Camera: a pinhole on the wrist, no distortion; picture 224 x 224 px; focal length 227.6 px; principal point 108.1 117.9 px. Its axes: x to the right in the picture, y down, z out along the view. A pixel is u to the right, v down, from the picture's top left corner.
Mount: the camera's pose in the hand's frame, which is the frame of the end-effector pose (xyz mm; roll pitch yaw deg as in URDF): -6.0 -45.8 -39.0 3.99 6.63 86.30
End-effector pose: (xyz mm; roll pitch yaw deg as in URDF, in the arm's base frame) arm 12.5 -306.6 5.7 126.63 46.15 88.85
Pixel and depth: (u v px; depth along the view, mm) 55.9 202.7 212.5
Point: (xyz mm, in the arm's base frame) 117.0 -474.5 -54.3
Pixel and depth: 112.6 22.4 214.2
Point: 131.2 -325.4 -149.0
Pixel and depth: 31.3 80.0 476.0
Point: 271.5 -526.5 -338.0
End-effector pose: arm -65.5 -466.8 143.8 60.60 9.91 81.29
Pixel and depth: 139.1 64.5 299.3
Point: 154.2 -386.6 267.7
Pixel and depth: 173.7 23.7 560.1
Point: 323.0 -183.9 465.4
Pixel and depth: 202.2 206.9 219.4
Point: 41.7 -525.5 303.7
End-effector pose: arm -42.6 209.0 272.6 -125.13 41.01 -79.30
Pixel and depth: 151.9 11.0 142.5
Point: 42.1 200.8 188.3
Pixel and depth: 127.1 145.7 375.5
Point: 178.5 411.0 123.2
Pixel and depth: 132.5 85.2 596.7
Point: 319.4 427.5 -94.0
